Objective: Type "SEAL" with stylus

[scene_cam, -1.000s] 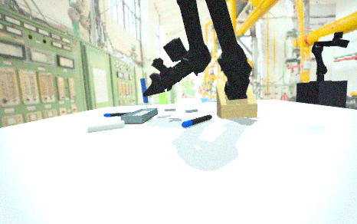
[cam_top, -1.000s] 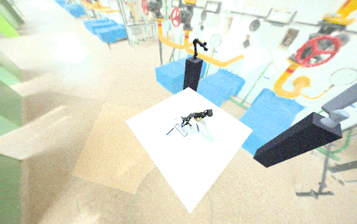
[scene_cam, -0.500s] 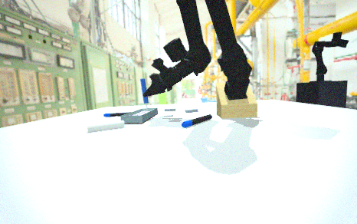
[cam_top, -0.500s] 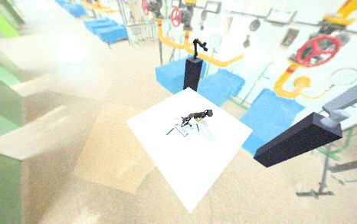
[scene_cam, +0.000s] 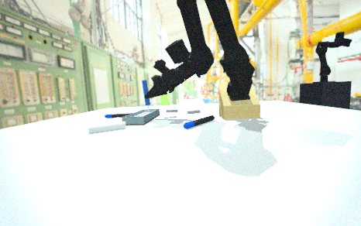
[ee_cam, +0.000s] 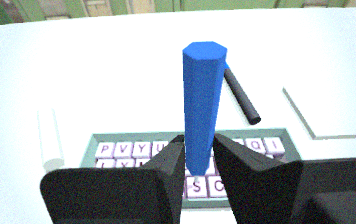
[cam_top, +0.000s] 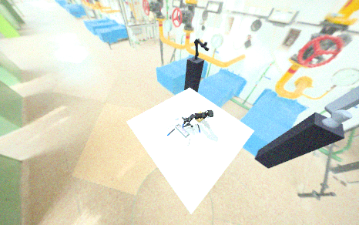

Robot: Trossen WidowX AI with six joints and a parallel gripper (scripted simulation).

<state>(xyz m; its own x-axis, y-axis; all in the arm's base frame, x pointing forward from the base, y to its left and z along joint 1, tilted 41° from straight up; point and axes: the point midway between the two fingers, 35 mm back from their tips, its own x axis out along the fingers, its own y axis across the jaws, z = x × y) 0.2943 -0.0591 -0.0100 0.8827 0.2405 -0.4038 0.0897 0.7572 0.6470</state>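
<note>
Right now the S key is 70 mm below my gripper tip and 10 mm behind it. Round my gripper tip: white cylinder (170 mm to the left, 80 mm ahead, 70 mm below); then blue stylus (10 mm below); then grey piece (180 mm behind, 100 mm to the right, 80 mm below).
</note>
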